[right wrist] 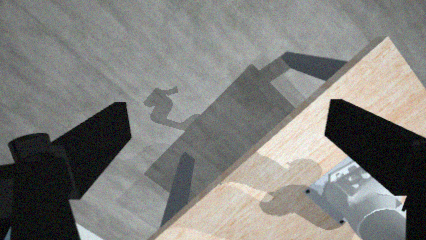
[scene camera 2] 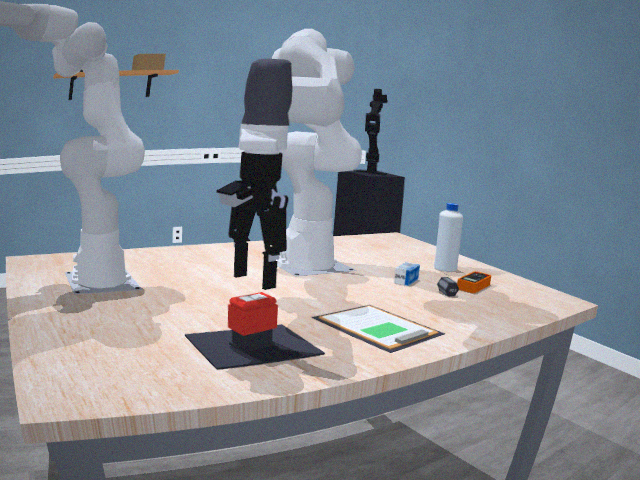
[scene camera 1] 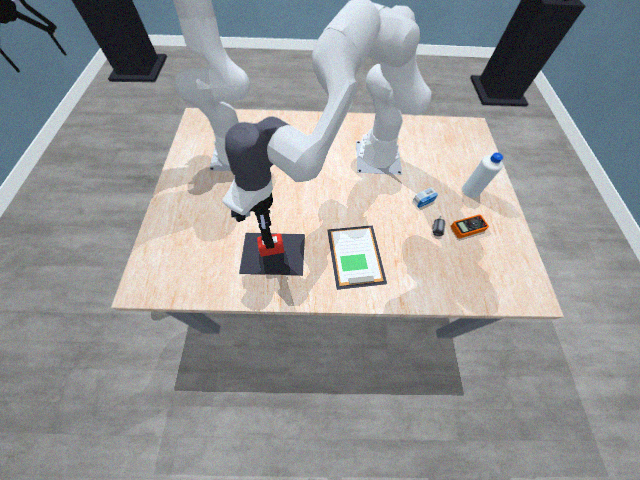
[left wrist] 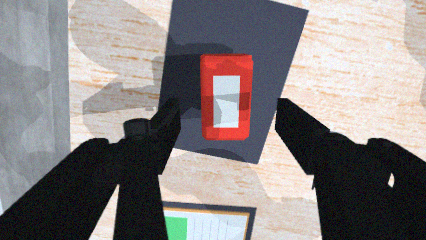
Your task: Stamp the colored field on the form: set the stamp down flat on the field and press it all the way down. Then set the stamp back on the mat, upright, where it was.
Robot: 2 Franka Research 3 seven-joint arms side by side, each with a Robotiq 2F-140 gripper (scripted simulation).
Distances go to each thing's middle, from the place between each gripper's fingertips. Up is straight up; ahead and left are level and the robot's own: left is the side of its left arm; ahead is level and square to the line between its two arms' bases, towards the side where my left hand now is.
Labels:
Right now my left hand is 11 cm above the red stamp [scene camera 2: 248, 314]. From my left hand the other things lie so: dark mat [scene camera 2: 214, 346]: 16 cm below; clipboard [scene camera 2: 377, 327]: 30 cm to the left, 16 cm below, 2 cm ahead; white bottle [scene camera 2: 450, 221]: 84 cm to the left, 31 cm behind, 6 cm below.
The red stamp is 51 cm ahead of my right hand, 77 cm to the left of it and 36 cm below it. Also, from my right hand: dark mat: 51 cm ahead, 77 cm to the left, 41 cm below; then clipboard: 53 cm ahead, 108 cm to the left, 41 cm below.

